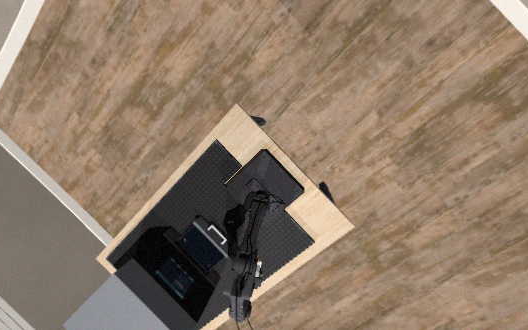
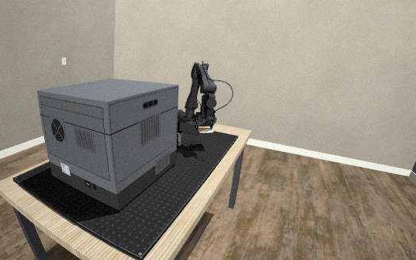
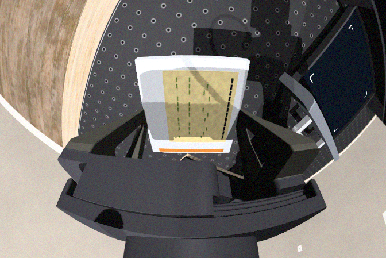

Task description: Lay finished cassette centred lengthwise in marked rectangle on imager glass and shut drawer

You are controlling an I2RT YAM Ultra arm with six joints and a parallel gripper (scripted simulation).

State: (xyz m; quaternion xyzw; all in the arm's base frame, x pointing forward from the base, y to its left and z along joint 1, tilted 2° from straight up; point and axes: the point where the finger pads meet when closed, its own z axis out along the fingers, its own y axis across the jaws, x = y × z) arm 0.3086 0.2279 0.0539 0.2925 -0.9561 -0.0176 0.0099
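Now: hand right at the finished cassette. Round my hand: imager drawer 190 mm ahead, 250 mm to the right, 80 mm below.
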